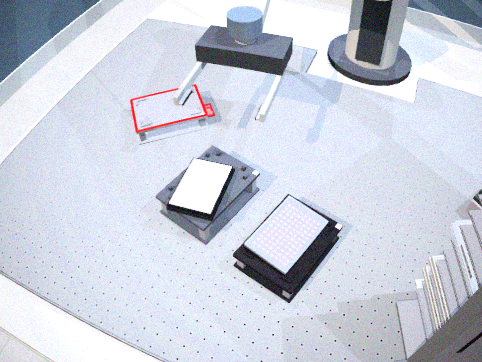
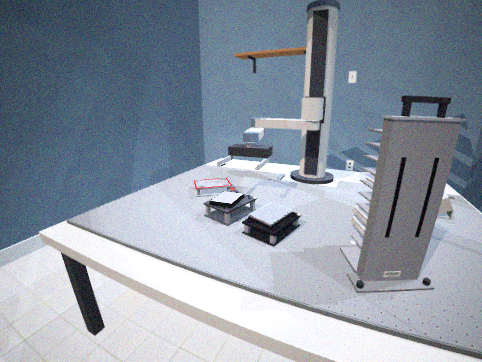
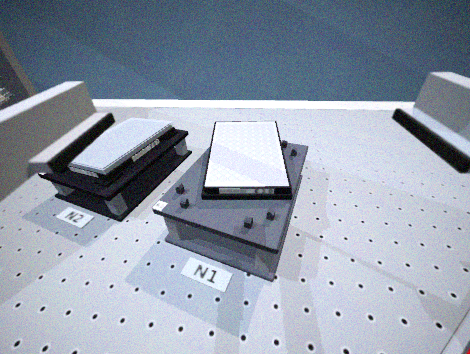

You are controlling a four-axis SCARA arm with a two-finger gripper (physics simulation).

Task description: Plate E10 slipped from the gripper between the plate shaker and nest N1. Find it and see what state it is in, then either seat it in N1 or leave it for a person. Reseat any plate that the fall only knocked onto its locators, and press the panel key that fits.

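Places are measured from the arm's base along level axes (x left, y up, z ahead), in millimetres.
Pixels of known places: gripper, fingertip midpoint: (image 1: 217, 109) (image 2: 237, 165) (image 3: 248, 98); arm's base, origin of the base link: (image 1: 369, 60) (image 2: 311, 177).
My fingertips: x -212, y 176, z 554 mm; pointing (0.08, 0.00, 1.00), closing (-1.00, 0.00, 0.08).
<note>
For each thing: its top centre in the pictures, then the offset to it from my fingertips.
- white-topped plate with a black skirt, middle of its top: (image 3: 245, 144) (image 1: 201, 182) (image 2: 227, 195) dx +11, dy -87, dz +104 mm
- grey nest N1, middle of its top: (image 3: 242, 164) (image 1: 207, 180) (image 2: 230, 197) dx +13, dy -100, dz +85 mm
- pale plate with pinkish wells, middle of its top: (image 3: 119, 136) (image 1: 287, 231) (image 2: 271, 210) dx +187, dy -99, dz +136 mm
- black nest N2, middle of its top: (image 3: 120, 145) (image 1: 290, 238) (image 2: 272, 216) dx +192, dy -115, dz +137 mm
- red-edged platform, middle of its top: (image 1: 166, 105) (image 2: 212, 181) dx -180, dy -118, dz -95 mm
A white-topped plate with a black skirt (image 1: 202, 187) (image 2: 227, 198) (image 3: 247, 155) lies turned askew on grey nest N1 (image 1: 240, 182) (image 2: 245, 200) (image 3: 220, 215). It looks slightly tilted; what it rests on is hidden. Several locators show around it; its label is too blurred to read fully. A pale plate with pinkish wells (image 1: 287, 232) (image 2: 271, 214) (image 3: 120, 142) lies roughly aligned on black nest N2 (image 1: 270, 276) (image 2: 260, 231) (image 3: 110, 190); its seating is unclear. My gripper (image 1: 219, 109) (image 2: 240, 166) is open and empty, back from N1, with one finger over the red-edged platform. The panel cannot be identified.
The red-edged platform (image 1: 157, 114) (image 2: 212, 184) stands on short posts behind N1, with a small red tag at its side. The arm's column (image 1: 375, 40) (image 2: 320, 75) stands at the back. A tall grey plate stacker (image 1: 455, 320) (image 2: 412, 200) stands at the right with several shelves.
</note>
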